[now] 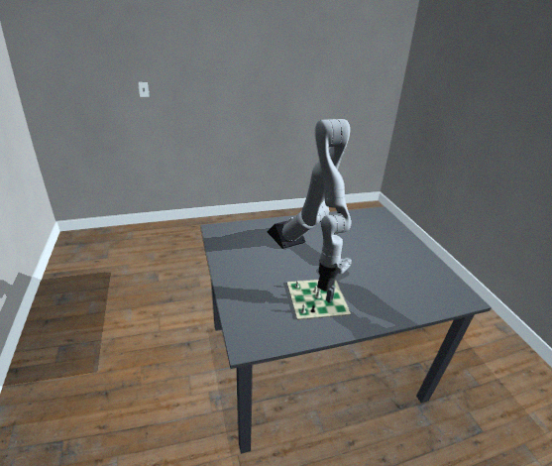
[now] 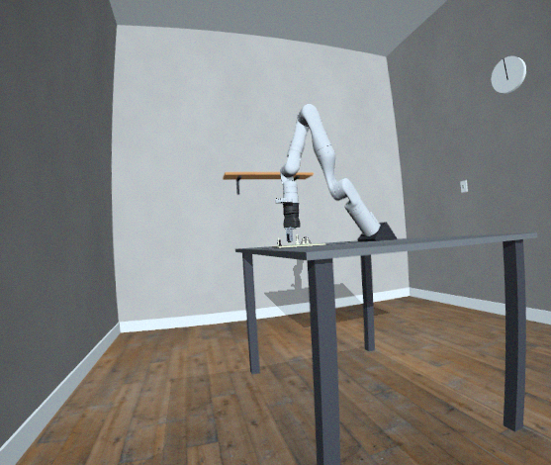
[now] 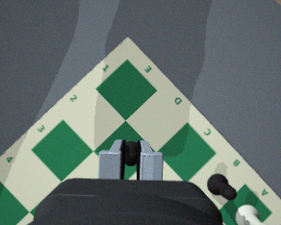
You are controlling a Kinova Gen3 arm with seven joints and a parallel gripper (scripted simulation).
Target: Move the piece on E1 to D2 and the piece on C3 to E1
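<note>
Right now my hand is 50 mm past the white piece, 30 mm to the left of it and 10 mm above it. Round my hand: chessboard (40 mm below, 40 mm behind, 30 mm to the right).
</note>
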